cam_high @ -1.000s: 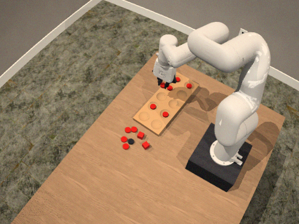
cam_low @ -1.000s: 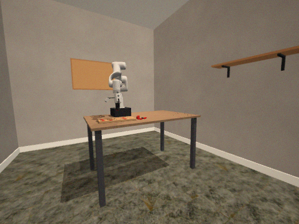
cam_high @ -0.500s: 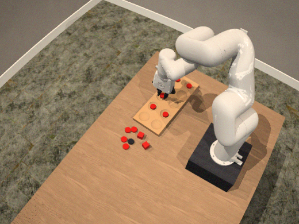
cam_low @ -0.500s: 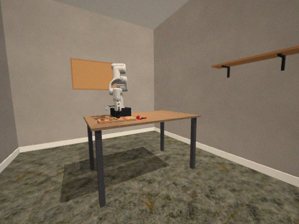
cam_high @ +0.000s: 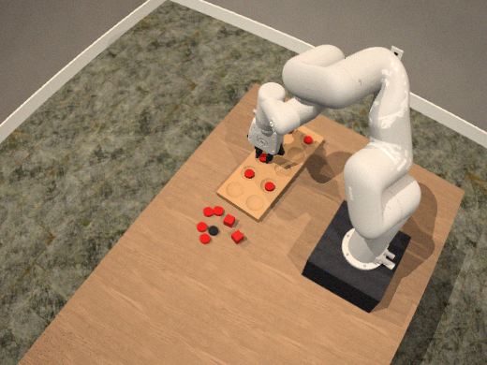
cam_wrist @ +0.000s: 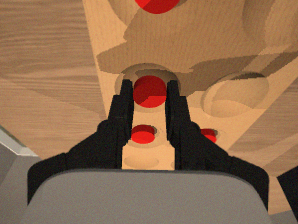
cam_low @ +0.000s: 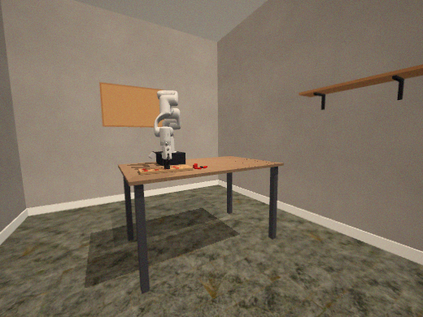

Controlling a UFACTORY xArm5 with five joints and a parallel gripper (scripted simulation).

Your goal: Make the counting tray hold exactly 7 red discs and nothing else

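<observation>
The wooden counting tray lies 40 mm behind my hand and 30 mm below it. Also, from my hand: black disc (290 mm to the left, 40 mm below, 30 mm behind).
</observation>
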